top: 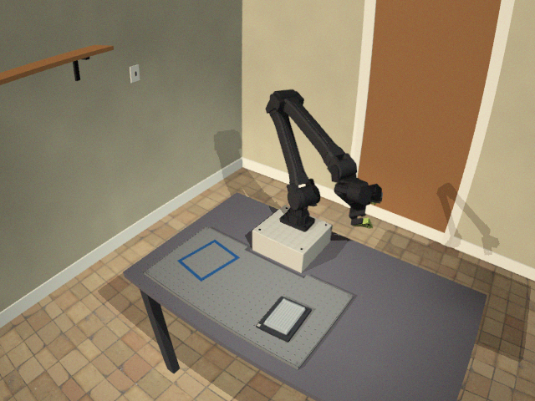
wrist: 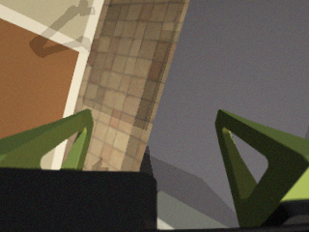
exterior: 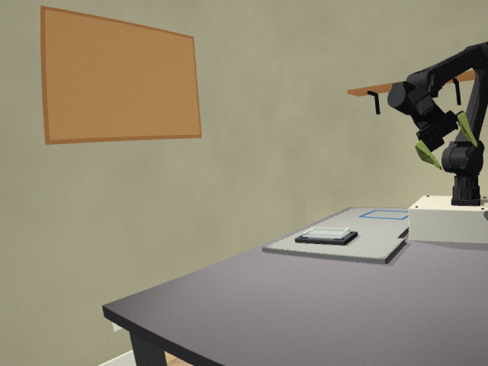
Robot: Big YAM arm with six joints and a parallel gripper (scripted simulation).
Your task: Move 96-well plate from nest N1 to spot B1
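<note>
My hand is 40 cm short of the 96-well plate, 11 cm to the left of it and 22 cm above it. From my hand the other things lie so: black plate nest: 40 cm ahead, 11 cm to the right, 23 cm below.
</note>
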